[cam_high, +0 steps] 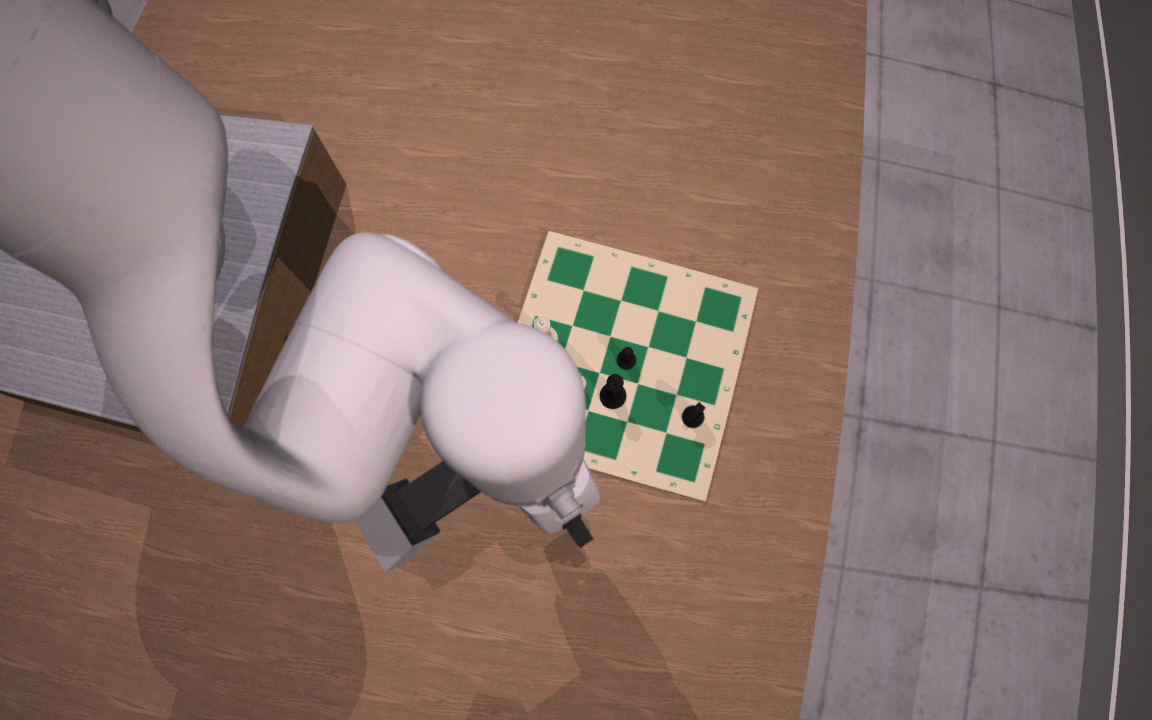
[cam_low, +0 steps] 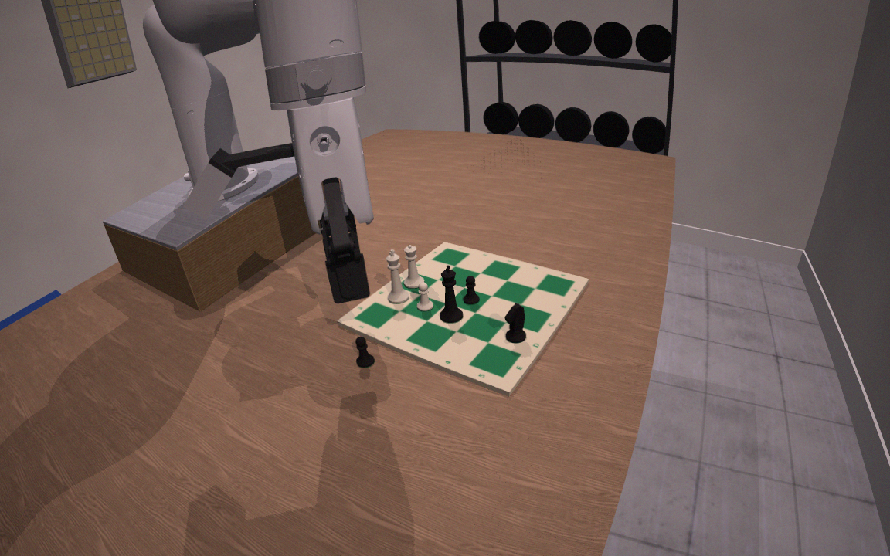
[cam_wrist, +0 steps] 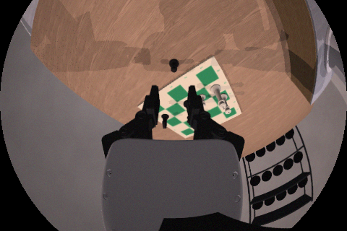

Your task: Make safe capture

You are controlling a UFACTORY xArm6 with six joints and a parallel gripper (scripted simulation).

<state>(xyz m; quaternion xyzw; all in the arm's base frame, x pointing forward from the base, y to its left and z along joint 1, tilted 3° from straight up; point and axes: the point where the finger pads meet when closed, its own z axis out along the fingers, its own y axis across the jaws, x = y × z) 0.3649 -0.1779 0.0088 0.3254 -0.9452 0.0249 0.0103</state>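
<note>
Now: the white king 11 cm to the left of my hand, 7 cm below it and 1 cm behind it. The rest, counted from my hand: white pawn 10 cm to the left, 9 cm below, 2 cm ahead; then cream chessboard 13 cm to the left, 11 cm below, 7 cm ahead; then tall black piece 9 cm to the left, 7 cm below, 6 cm ahead.
</note>
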